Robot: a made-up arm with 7 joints. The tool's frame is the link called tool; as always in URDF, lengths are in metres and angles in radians.
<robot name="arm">
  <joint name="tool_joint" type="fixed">
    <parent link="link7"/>
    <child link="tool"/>
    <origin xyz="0 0 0" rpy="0 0 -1.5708"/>
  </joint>
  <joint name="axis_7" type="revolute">
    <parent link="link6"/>
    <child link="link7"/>
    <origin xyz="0.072 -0.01 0.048" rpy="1.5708 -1.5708 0"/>
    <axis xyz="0 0 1"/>
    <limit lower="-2.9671" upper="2.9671" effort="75" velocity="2"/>
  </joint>
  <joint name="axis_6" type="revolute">
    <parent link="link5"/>
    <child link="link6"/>
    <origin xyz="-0.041 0 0.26" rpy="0 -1.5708 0"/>
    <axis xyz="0 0 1"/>
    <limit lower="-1.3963" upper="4.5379" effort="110" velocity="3.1"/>
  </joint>
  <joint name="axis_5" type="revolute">
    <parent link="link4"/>
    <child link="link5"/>
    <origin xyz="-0.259 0.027 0.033" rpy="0 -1.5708 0"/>
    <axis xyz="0 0 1"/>
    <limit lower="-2.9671" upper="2.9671" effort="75" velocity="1.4"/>
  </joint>
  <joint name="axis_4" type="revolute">
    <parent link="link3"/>
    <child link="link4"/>
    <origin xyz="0.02 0.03 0.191" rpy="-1.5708 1.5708 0"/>
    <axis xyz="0 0 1"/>
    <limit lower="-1.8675" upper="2.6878" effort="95" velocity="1.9"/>
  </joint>
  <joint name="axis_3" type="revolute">
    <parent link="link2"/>
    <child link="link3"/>
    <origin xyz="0.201 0 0.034" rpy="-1.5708 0 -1.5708"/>
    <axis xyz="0 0 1"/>
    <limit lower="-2.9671" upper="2.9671" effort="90" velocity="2.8"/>
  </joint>
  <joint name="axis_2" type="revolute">
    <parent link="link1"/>
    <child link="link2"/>
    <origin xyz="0.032 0 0.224" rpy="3.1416 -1.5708 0"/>
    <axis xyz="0 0 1"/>
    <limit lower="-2.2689" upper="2.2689" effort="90" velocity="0.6"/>
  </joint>
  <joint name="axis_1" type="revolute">
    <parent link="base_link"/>
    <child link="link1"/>
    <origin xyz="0 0 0.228" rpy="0 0 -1.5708"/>
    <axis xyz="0 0 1"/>
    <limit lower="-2.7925" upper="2.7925" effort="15" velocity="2.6"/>
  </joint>
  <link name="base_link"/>
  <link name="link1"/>
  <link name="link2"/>
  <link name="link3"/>
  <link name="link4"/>
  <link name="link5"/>
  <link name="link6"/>
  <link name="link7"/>
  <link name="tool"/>
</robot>
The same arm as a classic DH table. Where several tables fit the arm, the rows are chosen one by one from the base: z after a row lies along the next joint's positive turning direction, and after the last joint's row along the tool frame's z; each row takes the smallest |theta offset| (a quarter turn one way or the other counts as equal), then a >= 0, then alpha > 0; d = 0 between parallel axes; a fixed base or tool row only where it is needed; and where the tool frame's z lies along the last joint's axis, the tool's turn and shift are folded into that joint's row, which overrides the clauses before.
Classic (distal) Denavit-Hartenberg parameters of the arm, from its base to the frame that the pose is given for. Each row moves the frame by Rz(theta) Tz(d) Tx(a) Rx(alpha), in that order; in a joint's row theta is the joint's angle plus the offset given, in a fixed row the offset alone. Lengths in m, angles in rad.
axis_1: d 0.452; theta0 0; a 0; alpha 1.5708
axis_2: d 0.066; theta0 0; a 0; alpha -1.5708
axis_3: d 0.392; theta0 0; a 0.02; alpha -1.5708
axis_4: d 0.063; theta0 0; a -0.027; alpha 1.5708
axis_5: d 0.519; theta0 0; a 0; alpha 1.5708
axis_6: d 0.089; theta0 1.5708; a 0.072; alpha 1.5708
axis_7: d 0.01; theta0 0; a 0; alpha 0
Joint limits (rad, base to tool): -2.7925..2.7925 -2.2689..2.2689 -2.9671..2.9671 -1.8675..2.6878 -2.9671..2.9671 -1.3963..4.5379 -2.9671..2.9671

